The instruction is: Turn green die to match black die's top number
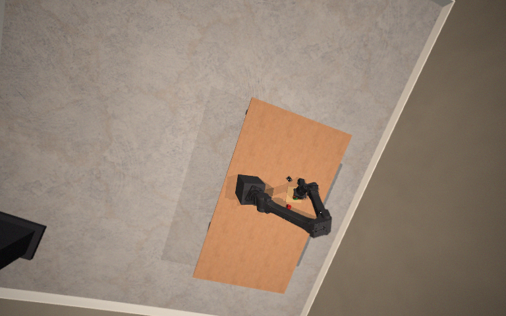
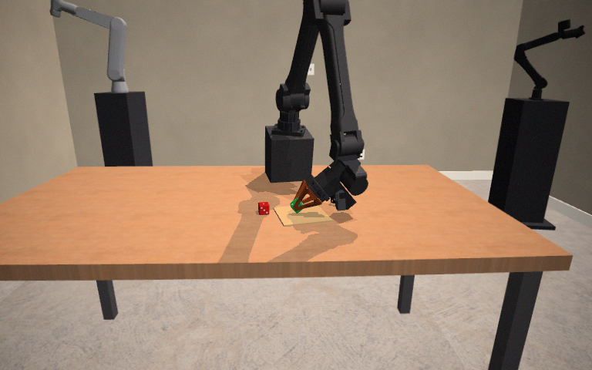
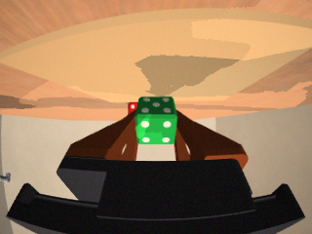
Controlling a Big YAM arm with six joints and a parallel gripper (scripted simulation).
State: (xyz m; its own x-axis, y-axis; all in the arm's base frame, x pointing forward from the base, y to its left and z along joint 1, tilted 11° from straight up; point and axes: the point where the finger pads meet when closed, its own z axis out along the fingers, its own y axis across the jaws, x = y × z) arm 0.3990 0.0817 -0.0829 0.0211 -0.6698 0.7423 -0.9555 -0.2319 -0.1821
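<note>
The green die is right at my hand. Also, from my hand: red die (10 cm to the right, 1 cm below); tan mat (2 cm to the left, 3 cm below); black die (13 cm behind, 12 cm to the left, 1 cm below).
</note>
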